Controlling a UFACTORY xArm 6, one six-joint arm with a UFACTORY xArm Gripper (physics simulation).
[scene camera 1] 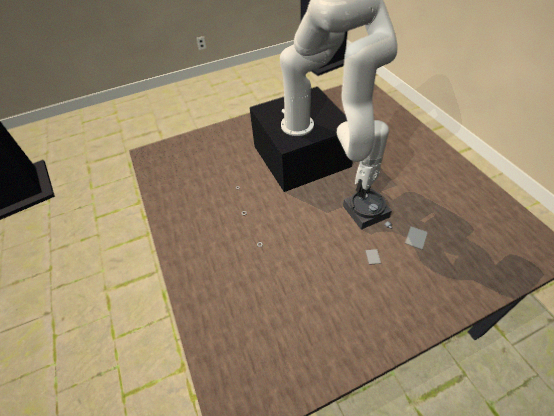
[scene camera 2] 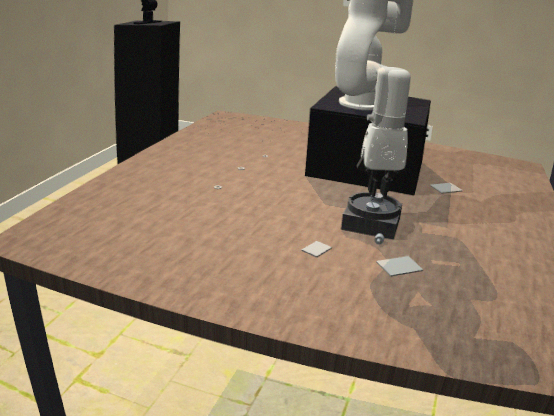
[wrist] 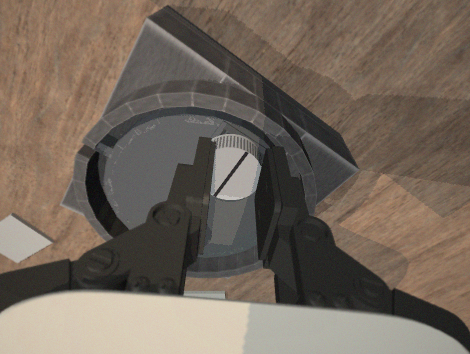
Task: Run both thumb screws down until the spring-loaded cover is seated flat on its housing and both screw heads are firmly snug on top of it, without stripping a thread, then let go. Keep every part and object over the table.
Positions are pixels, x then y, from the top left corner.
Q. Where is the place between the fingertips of the gripper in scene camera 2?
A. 377, 194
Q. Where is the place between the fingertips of the gripper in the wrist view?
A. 236, 169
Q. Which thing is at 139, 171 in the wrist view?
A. A round grey cover.
